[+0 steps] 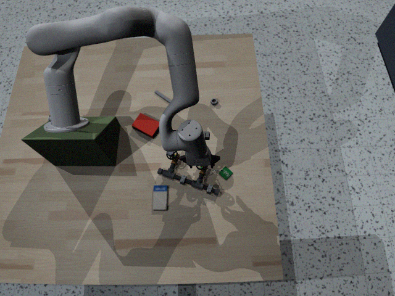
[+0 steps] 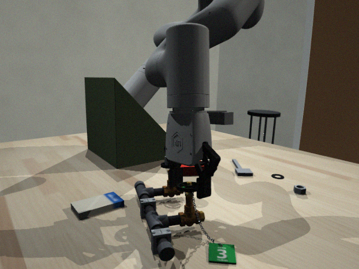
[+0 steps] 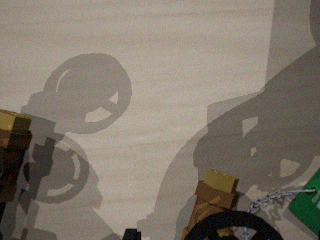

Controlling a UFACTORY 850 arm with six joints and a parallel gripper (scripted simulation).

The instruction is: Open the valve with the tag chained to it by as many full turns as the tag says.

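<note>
Now: hand 10 cm short of the green tag and 9 cm above it. The rest, counted from my hand: red block 28 cm behind, 22 cm to the left, 8 cm below; grey-and-blue block 18 cm behind, 13 cm to the right, 8 cm below; grey bar tool 37 cm to the left, 18 cm behind, 8 cm below.
</note>
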